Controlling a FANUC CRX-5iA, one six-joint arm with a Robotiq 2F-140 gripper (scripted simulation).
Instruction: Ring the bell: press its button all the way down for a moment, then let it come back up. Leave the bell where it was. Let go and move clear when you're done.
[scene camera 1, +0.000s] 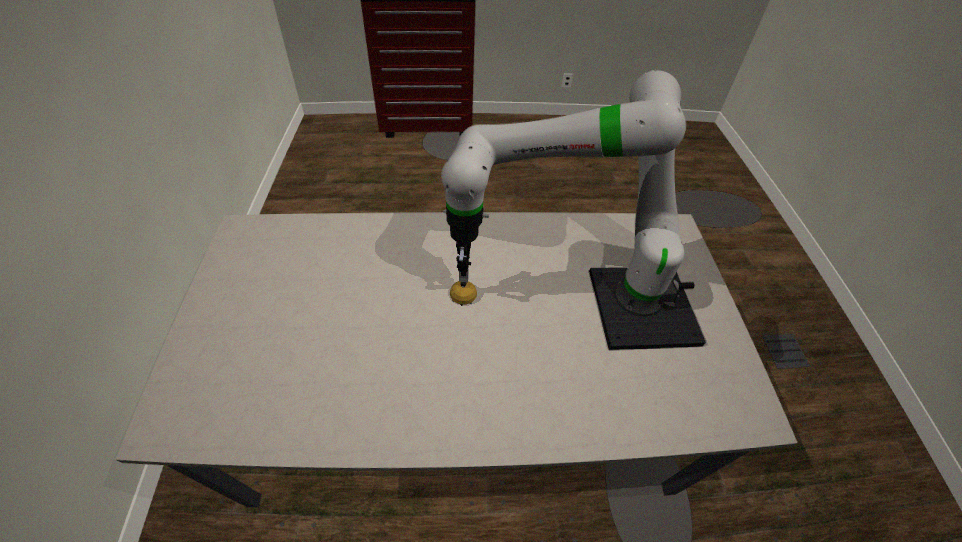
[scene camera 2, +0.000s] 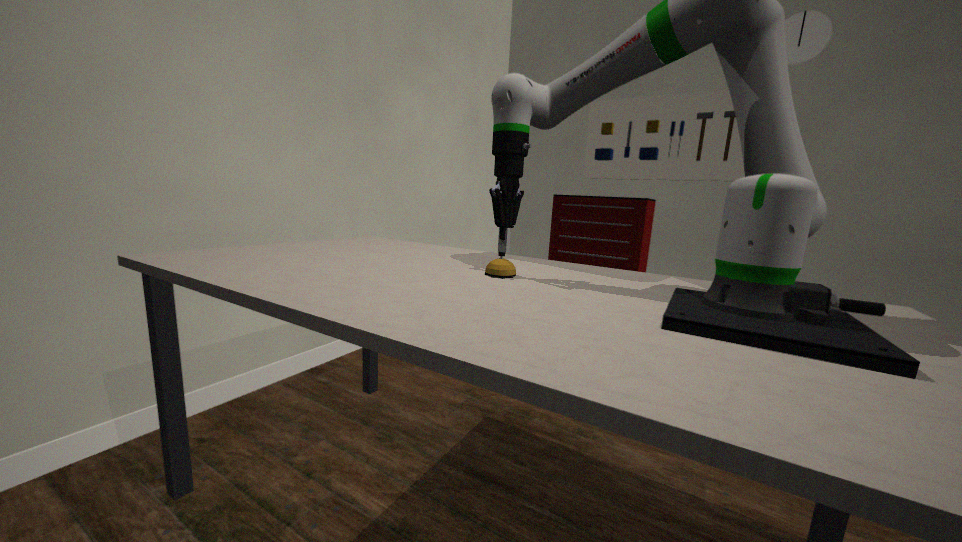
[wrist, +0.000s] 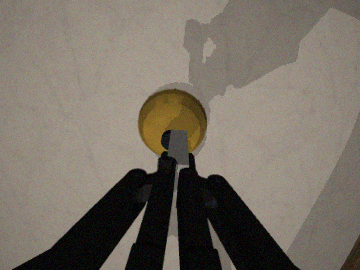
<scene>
My gripper shows in scene camera 1, in scene camera 2 and in the wrist view (177, 142). The same spot on my gripper: (scene camera 1: 463, 267) is (scene camera 2: 498, 212).
</scene>
